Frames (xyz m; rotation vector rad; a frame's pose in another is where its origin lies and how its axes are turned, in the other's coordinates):
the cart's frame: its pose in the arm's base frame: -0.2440 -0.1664 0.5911 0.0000 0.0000 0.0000
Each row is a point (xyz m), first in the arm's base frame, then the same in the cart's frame.
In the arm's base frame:
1: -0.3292 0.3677 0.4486
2: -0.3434 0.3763 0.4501
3: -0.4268 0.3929 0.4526
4: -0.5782 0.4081 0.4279
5: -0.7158 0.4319 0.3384
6: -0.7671 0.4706 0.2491
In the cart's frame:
1: -0.0852 0.5341 -0.1425
2: -0.0994 0.5427 -0.1410
3: -0.1828 0.5593 -0.1385
4: -0.3342 0.5745 -0.1632
5: -0.4718 0.5983 -0.2527
6: -0.5231 0.6370 -0.3420

